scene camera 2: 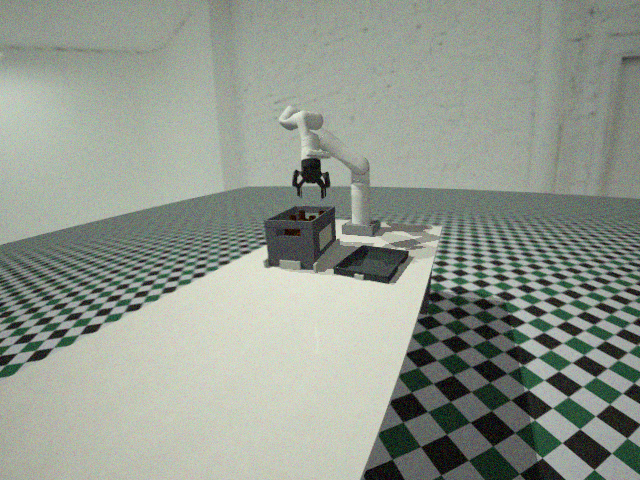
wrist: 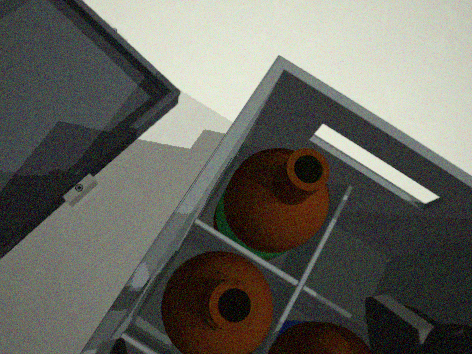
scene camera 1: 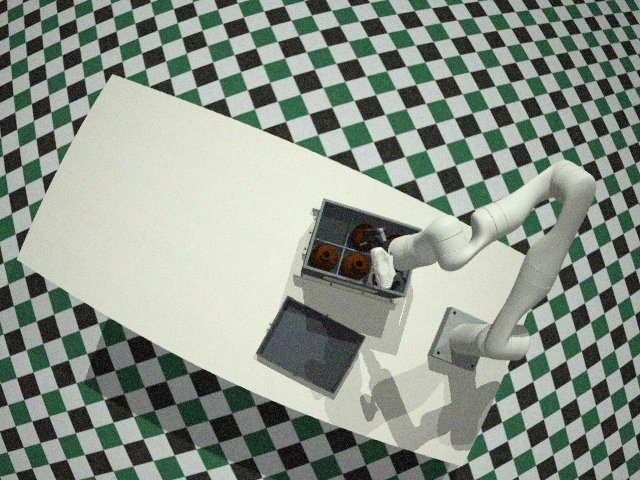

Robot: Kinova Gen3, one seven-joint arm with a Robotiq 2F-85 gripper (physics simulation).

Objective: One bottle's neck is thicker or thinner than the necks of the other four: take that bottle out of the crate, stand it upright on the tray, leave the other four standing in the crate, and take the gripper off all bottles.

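Places are measured from the arm's base along level axes (x right, y ahead, z up), in metres.
Pixels of known places: gripper, fingertip midpoint: (scene camera 2: pixel 311 198) (wrist: pixel 250 344) (scene camera 1: pixel 369 261); arm's base, origin of the base link: (scene camera 2: pixel 361 222) (scene camera 1: pixel 462 338).
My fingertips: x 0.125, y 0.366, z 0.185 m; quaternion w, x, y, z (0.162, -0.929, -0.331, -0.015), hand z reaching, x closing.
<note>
Ahead of a thing's pixels: the offset from my fingertips to its top centre. Level surfaces: height alone.
The dark crate {dx +0.040, dy +0.012, dz -0.055 m} (scene camera 1: pixel 372 214) (scene camera 2: pixel 289 250) (wrist: pixel 375 121) holds brown bottles. In scene view 1, one bottle {dx -0.001, dy +0.102, dz -0.068 m} (scene camera 1: pixel 324 256) (wrist: pixel 280 210) stands in the front-left compartment, another {dx -0.002, dy +0.015, dz -0.068 m} (scene camera 1: pixel 354 266) (wrist: pixel 200 295) in front centre, and a third {dx +0.083, dy +0.009, dz -0.068 m} (scene camera 1: pixel 360 236) (wrist: pixel 320 340) in back centre. Part of a fourth shows beside the wrist; the arm hides the front-right compartment. The two necks in the wrist view look alike in width. The back-left compartment is empty. My gripper (scene camera 2: pixel 311 196) (wrist: pixel 260 332) is open and empty above the crate. The tray (scene camera 1: pixel 305 338) (scene camera 2: pixel 369 262) (wrist: pixel 100 65) is empty.
The tray lies beside the crate's long side, with a narrow gap of table between them. The arm's base plate (scene camera 1: pixel 442 343) (scene camera 2: pixel 356 227) stands on the table {dz -0.231 m} (scene camera 1: pixel 170 196) (scene camera 2: pixel 232 351) near the crate. Small light brackets sit along the crate and tray edges.
</note>
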